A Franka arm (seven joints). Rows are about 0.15 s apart.
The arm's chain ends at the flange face. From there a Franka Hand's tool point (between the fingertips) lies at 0.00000 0.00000 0.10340 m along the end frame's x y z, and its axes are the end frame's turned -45 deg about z.
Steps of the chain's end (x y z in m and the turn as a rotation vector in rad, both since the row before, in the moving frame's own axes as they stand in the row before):
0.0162 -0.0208 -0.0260 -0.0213 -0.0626 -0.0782
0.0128 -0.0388 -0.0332 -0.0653 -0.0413 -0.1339
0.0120 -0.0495 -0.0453 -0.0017 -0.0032 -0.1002
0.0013 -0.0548 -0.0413 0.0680 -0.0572 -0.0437
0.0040 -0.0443 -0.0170 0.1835 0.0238 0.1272
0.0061 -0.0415 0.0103 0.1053 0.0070 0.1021
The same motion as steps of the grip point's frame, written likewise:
0.0199 -0.0060 -0.0262 0.0292 -0.0593 -0.0782
0.0288 -0.0161 -0.0335 -0.0170 -0.0754 -0.1339
0.0431 -0.0266 -0.0453 0.0011 -0.0035 -0.1002
0.0403 -0.0470 -0.0417 0.0885 0.0076 -0.0437
0.0499 -0.0391 -0.0188 0.1129 0.1466 0.1272
0.0422 -0.0318 0.0097 0.0695 0.0794 0.1021

